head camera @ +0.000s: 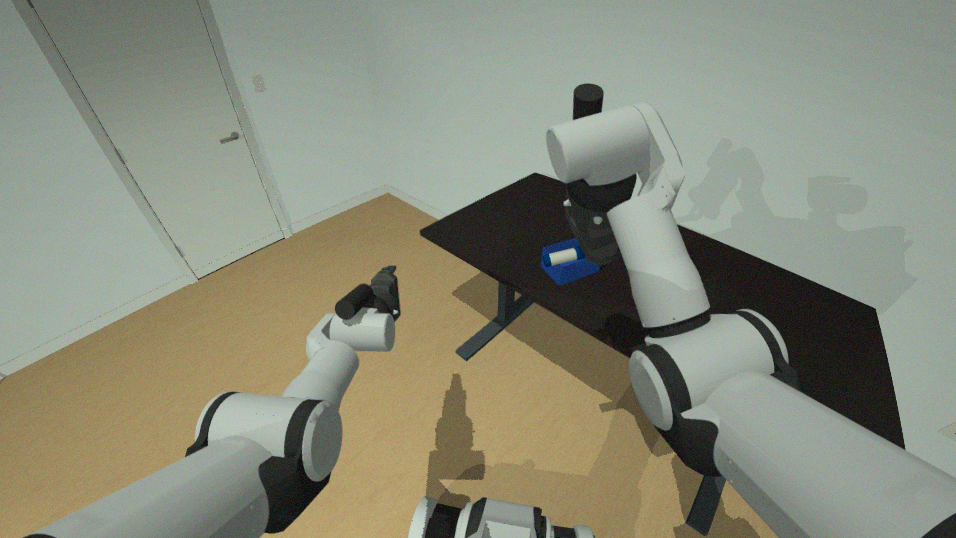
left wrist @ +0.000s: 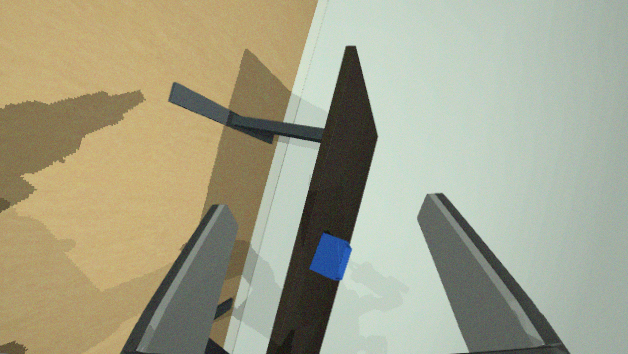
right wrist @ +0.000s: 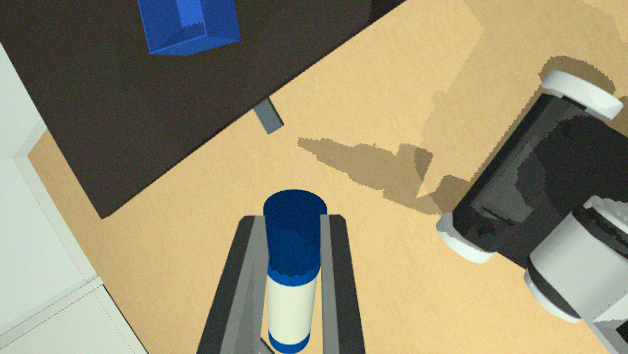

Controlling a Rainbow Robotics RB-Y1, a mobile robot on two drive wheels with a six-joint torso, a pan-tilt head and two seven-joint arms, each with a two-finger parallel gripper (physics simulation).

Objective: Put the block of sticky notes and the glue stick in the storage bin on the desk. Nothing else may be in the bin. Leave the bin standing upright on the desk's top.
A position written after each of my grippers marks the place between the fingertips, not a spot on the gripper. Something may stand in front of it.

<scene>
my right gripper: head camera 587, 249; right wrist 293, 232; not seen in the left wrist view (out of frame)
same spot on dark desk: [right wrist: 122, 117] = [left wrist: 342, 160]
</scene>
